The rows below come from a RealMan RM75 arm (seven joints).
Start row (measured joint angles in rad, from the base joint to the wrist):
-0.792 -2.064 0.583 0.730 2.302 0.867 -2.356
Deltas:
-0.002 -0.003 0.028 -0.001 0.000 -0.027 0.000
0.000 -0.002 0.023 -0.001 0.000 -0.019 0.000
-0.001 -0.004 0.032 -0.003 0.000 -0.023 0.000
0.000 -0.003 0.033 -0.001 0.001 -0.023 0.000
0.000 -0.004 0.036 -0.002 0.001 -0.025 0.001
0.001 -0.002 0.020 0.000 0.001 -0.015 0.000
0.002 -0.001 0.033 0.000 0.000 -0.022 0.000
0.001 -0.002 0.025 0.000 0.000 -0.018 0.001
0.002 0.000 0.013 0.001 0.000 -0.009 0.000
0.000 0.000 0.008 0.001 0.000 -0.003 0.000
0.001 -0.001 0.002 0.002 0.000 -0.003 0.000
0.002 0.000 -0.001 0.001 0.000 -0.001 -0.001
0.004 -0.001 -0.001 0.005 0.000 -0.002 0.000
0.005 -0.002 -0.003 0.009 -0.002 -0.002 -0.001
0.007 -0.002 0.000 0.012 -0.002 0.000 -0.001
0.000 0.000 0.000 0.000 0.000 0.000 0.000
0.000 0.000 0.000 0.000 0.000 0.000 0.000
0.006 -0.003 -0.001 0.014 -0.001 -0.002 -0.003
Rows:
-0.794 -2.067 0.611 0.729 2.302 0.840 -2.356
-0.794 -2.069 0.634 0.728 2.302 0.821 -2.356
-0.795 -2.073 0.666 0.725 2.302 0.798 -2.356
-0.795 -2.076 0.699 0.724 2.303 0.775 -2.356
-0.795 -2.080 0.735 0.722 2.304 0.750 -2.355
-0.794 -2.082 0.755 0.722 2.305 0.735 -2.355
-0.792 -2.083 0.788 0.722 2.305 0.713 -2.355
-0.791 -2.085 0.813 0.722 2.305 0.695 -2.354
-0.789 -2.085 0.826 0.723 2.305 0.686 -2.354
-0.789 -2.085 0.834 0.724 2.305 0.683 -2.354
-0.788 -2.086 0.836 0.726 2.305 0.680 -2.354
-0.786 -2.086 0.835 0.727 2.305 0.679 -2.355
-0.782 -2.087 0.834 0.732 2.305 0.677 -2.355
-0.777 -2.089 0.831 0.741 2.303 0.675 -2.356
-0.770 -2.091 0.831 0.753 2.301 0.675 -2.357
-0.770 -2.091 0.831 0.753 2.301 0.675 -2.357
-0.770 -2.091 0.831 0.753 2.301 0.675 -2.357
-0.764 -2.094 0.830 0.767 2.300 0.673 -2.360

